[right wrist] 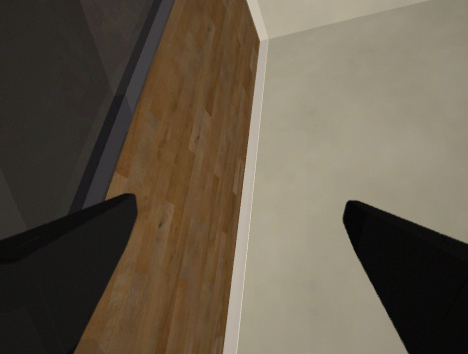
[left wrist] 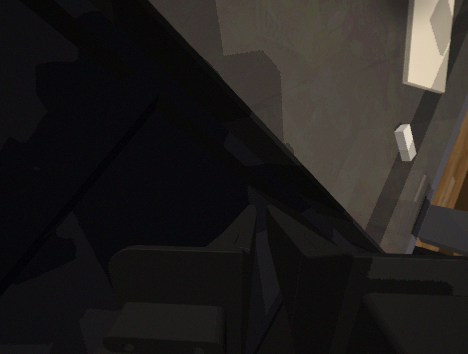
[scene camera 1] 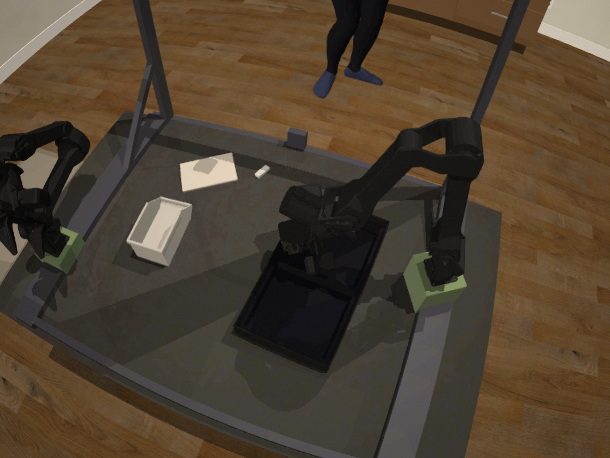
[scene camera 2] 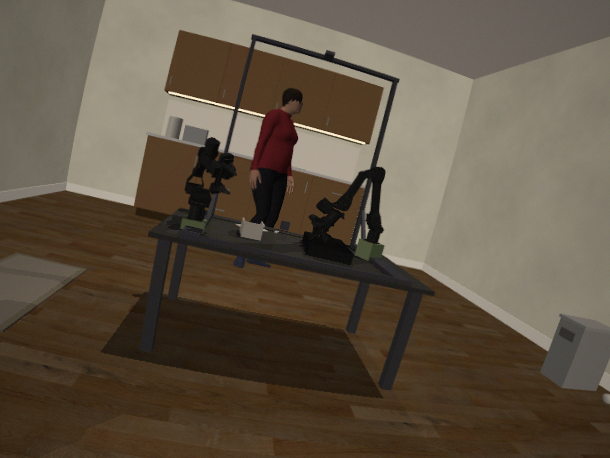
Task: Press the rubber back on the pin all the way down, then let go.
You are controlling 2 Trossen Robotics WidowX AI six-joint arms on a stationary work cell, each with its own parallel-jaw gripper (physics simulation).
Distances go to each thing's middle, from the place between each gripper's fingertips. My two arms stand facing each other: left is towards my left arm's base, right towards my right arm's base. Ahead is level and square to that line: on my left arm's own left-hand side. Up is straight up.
My left gripper is now 10 cm short of the black two-compartment tray (scene camera 1: 304, 317) and 4 cm to the right of it. Round my left hand: white box (scene camera 1: 160, 227): 33 cm to the right, 2 cm ahead, 1 cm above.
My right gripper is now 22 cm past the white box, 20 cm above it and 19 cm to the right of it. Round my right hand: black two-compartment tray 57 cm to the left, 21 cm below, 14 cm behind.
